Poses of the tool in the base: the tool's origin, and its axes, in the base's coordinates. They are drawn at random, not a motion.
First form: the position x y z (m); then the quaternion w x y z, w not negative.
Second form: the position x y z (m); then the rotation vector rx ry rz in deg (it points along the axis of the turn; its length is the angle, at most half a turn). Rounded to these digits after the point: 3 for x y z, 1 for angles.
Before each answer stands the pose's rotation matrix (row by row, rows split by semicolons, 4 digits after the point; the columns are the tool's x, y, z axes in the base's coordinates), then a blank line. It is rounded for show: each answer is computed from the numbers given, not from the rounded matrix.
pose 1, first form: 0.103 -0.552 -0.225 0.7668 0.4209 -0.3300 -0.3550
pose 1, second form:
0.5302 0.2666 -0.8049; -0.8222 0.3937 -0.4112; 0.2072 0.8797 0.4279

0.103 -0.552 -0.225 52.4 -41.1 -44.2
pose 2, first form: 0.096 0.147 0.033 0.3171 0.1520 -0.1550 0.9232
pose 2, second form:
-0.7527 -0.6326 0.1824; 0.5384 -0.7508 -0.3826; 0.3790 -0.1898 0.9057

0.096 0.147 0.033 22.9 -23.4 139.2
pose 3, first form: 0.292 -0.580 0.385 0.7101 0.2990 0.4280 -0.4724
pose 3, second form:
0.1873 0.9269 0.3254; -0.4150 0.3749 -0.8290; -0.8904 0.0203 0.4548

0.292 -0.580 0.385 38.0 54.4 -60.1
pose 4, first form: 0.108 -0.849 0.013 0.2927 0.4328 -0.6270 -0.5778
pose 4, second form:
-0.4540 -0.2045 -0.8672; -0.8810 -0.0424 0.4712; -0.1331 0.9780 -0.1609

0.108 -0.849 0.013 66.1 -95.7 -88.2
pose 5, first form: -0.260 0.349 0.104 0.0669 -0.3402 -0.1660 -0.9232
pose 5, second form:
-0.7596 0.2365 0.6059; -0.0106 -0.9359 0.3520; 0.6503 0.2610 0.7134

-0.260 0.349 0.104 -58.8 -28.7 -159.4
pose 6, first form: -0.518 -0.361 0.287 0.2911 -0.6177 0.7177 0.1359
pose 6, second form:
-0.0673 -0.9659 0.2500; -0.8076 0.1998 0.5548; -0.5858 -0.1646 -0.7936

-0.518 -0.361 0.287 -94.4 109.6 20.8
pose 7, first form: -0.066 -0.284 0.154 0.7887 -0.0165 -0.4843 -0.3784
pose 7, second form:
0.2446 0.6128 -0.7514; -0.5809 0.7131 0.3925; 0.7764 0.3405 0.5304

-0.066 -0.284 0.154 -2.0 -59.8 -46.7
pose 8, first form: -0.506 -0.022 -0.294 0.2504 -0.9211 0.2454 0.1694
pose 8, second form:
0.8222 -0.5369 -0.1892; -0.3672 -0.7542 0.5444; -0.4349 -0.3781 -0.8172

-0.506 -0.022 -0.294 -143.7 38.3 26.4
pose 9, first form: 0.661 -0.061 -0.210 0.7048 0.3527 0.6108 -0.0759
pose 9, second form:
0.2423 0.5379 0.8075; 0.3239 0.7397 -0.5899; -0.9145 0.4045 0.0050

0.661 -0.061 -0.210 44.9 77.8 -9.7
